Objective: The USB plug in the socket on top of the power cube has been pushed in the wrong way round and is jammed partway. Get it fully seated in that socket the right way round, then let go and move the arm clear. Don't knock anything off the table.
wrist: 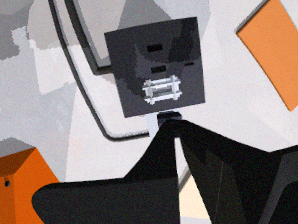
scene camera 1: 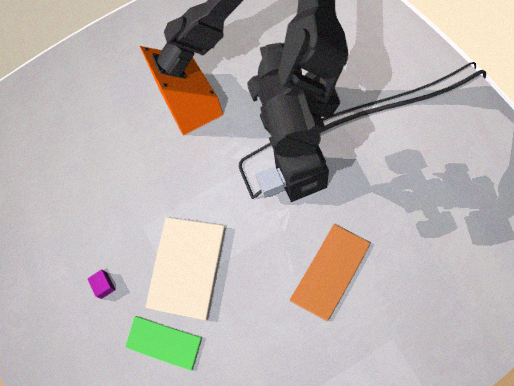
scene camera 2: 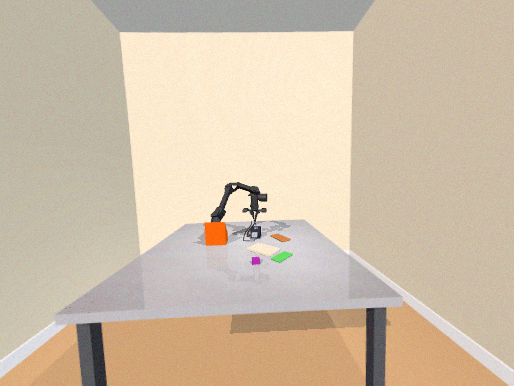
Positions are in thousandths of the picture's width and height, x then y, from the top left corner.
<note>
My gripper (scene camera 1: 557,385) holds a dark USB plug. I also see a green plastic piece (scene camera 1: 303,882) and an orange plastic piece (scene camera 1: 639,716).
My gripper is seen too in the wrist view (wrist: 586,574). The wrist view does not show the green plastic piece, which is hidden by my gripper.
</note>
